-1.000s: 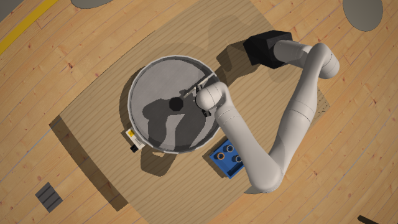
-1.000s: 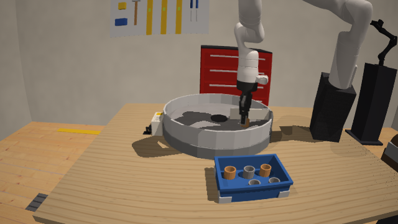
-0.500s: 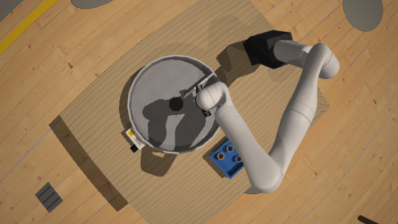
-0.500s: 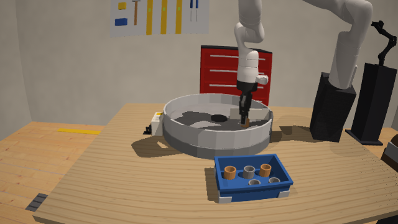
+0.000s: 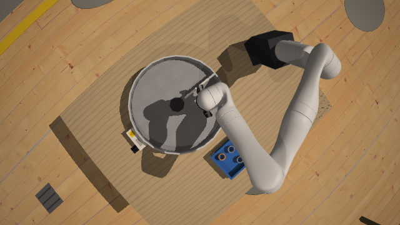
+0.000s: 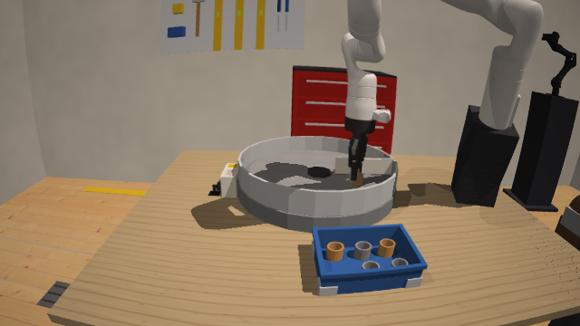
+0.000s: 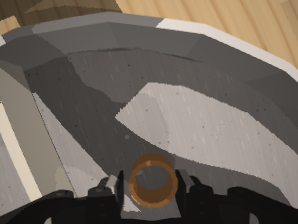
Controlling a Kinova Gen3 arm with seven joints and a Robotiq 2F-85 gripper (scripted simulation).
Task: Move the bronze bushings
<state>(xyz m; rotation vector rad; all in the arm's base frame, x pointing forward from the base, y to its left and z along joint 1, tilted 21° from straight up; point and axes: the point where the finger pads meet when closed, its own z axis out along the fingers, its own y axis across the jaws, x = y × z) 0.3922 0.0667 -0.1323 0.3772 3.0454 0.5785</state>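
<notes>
Right now the blue crate is 28 cm to the left of my hand, 6 cm below it and 2 cm behind it. From my hand the other things lie so: grey turntable disc 10 cm ahead, 5 cm to the right, 3 cm below.
</notes>
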